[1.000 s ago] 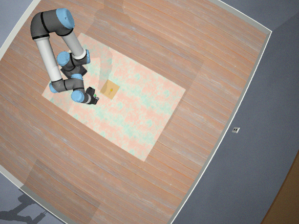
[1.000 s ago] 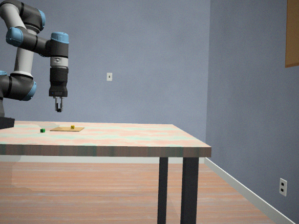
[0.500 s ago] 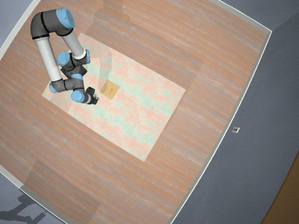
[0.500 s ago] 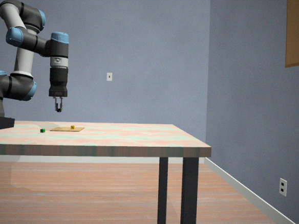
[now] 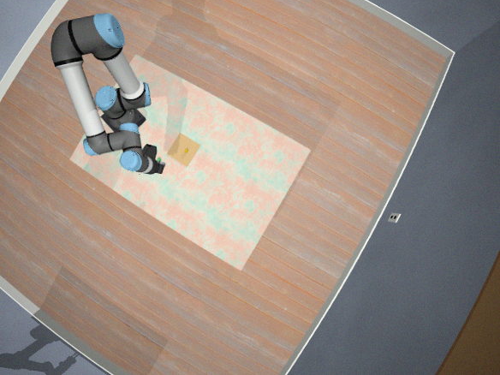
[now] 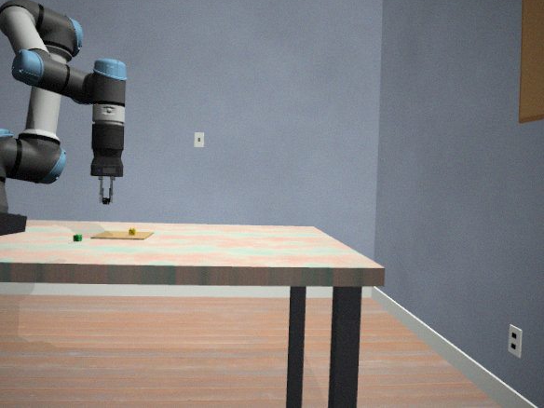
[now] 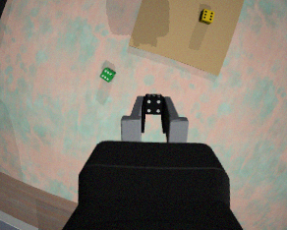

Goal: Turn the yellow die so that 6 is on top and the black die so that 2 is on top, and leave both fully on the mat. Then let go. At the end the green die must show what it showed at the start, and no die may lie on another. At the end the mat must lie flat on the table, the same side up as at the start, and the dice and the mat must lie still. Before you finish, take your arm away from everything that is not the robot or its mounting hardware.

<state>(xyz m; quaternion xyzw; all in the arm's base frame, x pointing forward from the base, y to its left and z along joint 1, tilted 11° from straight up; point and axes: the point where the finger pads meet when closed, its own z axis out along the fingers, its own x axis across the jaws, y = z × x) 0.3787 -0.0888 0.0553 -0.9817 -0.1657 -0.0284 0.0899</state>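
Right now the green die is 11 cm below my hand and 7 cm behind it. The rest, counted from my hand: yellow die: 13 cm to the left, 11 cm below, 3 cm ahead; then black die: 2 cm below; then tan mat: 12 cm to the left, 12 cm below, 1 cm ahead.
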